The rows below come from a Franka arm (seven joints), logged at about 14 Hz.
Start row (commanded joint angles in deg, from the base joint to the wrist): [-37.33 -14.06 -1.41 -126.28 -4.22 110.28 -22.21]
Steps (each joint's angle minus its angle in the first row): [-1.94 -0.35 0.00 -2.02 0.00 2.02 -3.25]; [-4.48 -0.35 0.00 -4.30 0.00 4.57 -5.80]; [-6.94 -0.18 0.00 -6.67 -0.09 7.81 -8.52]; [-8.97 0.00 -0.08 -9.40 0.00 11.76 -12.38]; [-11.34 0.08 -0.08 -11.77 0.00 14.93 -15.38]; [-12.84 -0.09 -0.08 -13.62 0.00 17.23 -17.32]
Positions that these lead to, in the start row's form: [-39.27 -14.41 -1.41 -128.30 -4.22 112.30 -25.46]; [-41.81 -14.41 -1.41 -130.58 -4.22 114.85 -28.01]; [-44.27 -14.24 -1.41 -132.95 -4.31 118.09 -30.73]; [-46.30 -14.06 -1.49 -135.68 -4.22 122.04 -34.59]; [-48.67 -13.98 -1.49 -138.05 -4.22 125.21 -37.59]; [-50.17 -14.15 -1.49 -139.90 -4.22 127.51 -39.53]
